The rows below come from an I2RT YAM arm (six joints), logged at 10 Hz.
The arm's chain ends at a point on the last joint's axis. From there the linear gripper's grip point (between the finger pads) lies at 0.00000 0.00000 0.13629 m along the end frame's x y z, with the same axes.
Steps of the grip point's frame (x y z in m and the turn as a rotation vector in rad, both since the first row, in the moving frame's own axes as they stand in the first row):
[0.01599, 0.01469, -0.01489, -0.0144, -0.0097, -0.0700]
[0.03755, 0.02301, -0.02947, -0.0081, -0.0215, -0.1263]
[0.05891, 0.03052, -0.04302, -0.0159, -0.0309, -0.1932]
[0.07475, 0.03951, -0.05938, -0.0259, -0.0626, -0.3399]
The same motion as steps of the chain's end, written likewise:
[0.01724, 0.01268, -0.01487, -0.0144, -0.0097, -0.0700]
[0.04040, 0.02172, -0.02943, -0.0081, -0.0215, -0.1263]
[0.06289, 0.02796, -0.04294, -0.0159, -0.0309, -0.1932]
[0.08252, 0.03461, -0.05907, -0.0259, -0.0626, -0.3399]

